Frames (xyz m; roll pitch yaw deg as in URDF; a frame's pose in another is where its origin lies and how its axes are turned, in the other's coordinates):
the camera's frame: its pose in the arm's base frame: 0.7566 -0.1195 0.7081 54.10 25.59 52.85
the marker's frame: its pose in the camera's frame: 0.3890 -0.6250 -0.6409 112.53 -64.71 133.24
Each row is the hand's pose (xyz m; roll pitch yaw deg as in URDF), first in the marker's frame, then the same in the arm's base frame.
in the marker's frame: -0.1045 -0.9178 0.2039 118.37 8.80 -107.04
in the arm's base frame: -0.2543 -0.0917 0.1113 -174.72 -5.23 -160.90
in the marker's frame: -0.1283 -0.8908 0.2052 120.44 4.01 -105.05
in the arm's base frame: -0.2426 -0.0765 0.0809 -172.42 -8.92 -164.56
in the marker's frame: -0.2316 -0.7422 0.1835 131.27 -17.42 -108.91
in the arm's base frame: -0.1610 -0.0267 -0.0743 -157.85 -13.05 173.66
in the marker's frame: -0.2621 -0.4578 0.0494 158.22 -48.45 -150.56
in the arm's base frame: 0.0871 -0.0623 -0.2667 -151.49 3.90 130.78
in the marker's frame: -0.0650 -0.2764 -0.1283 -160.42 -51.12 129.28
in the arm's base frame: 0.3610 -0.2290 -0.2435 176.32 13.95 81.95
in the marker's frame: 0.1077 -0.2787 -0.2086 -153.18 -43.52 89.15
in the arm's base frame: 0.4520 -0.3507 -0.1287 149.85 1.92 56.52
